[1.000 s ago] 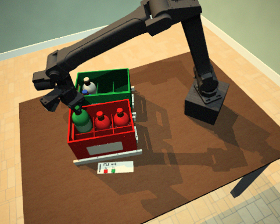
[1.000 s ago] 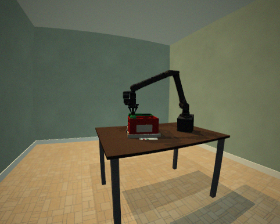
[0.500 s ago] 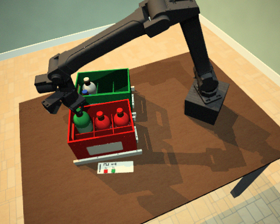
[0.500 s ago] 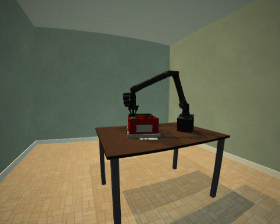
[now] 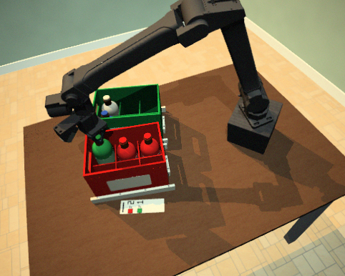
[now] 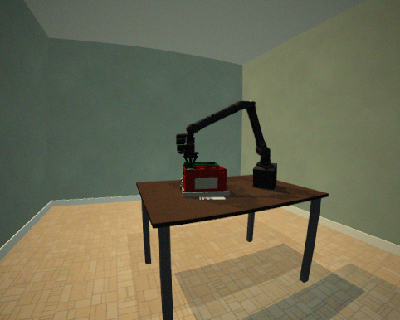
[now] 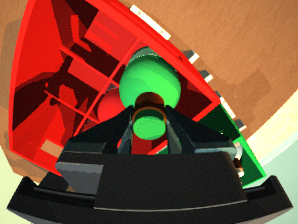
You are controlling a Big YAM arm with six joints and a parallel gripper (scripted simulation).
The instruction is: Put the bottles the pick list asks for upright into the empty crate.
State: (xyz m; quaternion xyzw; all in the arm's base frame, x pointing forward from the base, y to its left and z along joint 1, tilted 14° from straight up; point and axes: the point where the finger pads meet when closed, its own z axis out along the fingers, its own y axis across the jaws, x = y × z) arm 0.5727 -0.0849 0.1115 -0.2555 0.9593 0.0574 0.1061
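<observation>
Right now my hand is 6 cm above the green bottle. From my hand the other things lie so: blue-capped bottle: 4 cm behind, 15 cm to the right, 10 cm below; red crate: 8 cm behind, 5 cm to the left, 10 cm below; red bottle: 17 cm behind, 2 cm to the left, 10 cm below.
</observation>
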